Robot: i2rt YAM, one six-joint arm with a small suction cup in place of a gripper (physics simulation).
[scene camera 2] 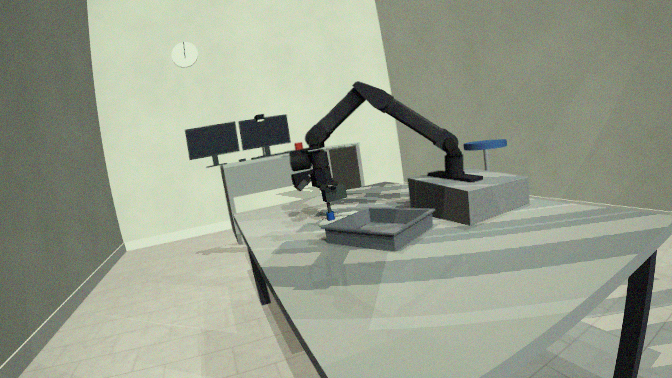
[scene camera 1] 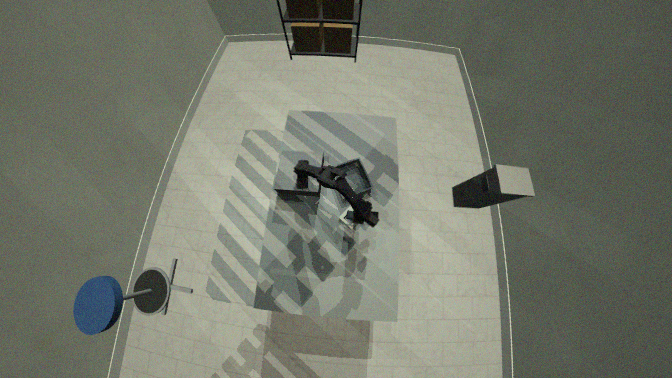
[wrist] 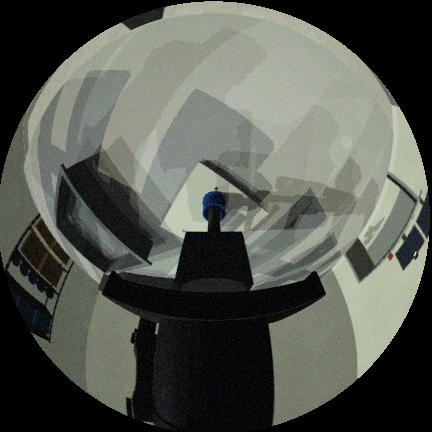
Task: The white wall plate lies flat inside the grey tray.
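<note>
The white wall plate (wrist: 183,203) lies flat on the table just beside the grey tray (scene camera 2: 370,238) (scene camera 1: 359,163) (wrist: 105,209), outside it, off the tray's corner nearest the desk. In scene camera 1 only a sliver of the plate (scene camera 1: 342,216) shows from under the arm. My suction cup (scene camera 2: 330,215) (wrist: 214,203), with its blue tip, is pressed down onto the plate near the plate's dark rectangular opening. The tray is empty.
The arm stands on a grey block (scene camera 2: 474,199) behind the tray. A desk (scene camera 2: 262,176) with two monitors stands past the table's far end. A blue stool (scene camera 2: 484,144) (scene camera 1: 96,304), a shelf rack (scene camera 1: 283,28) and a grey box (scene camera 1: 513,181) stand on the floor.
</note>
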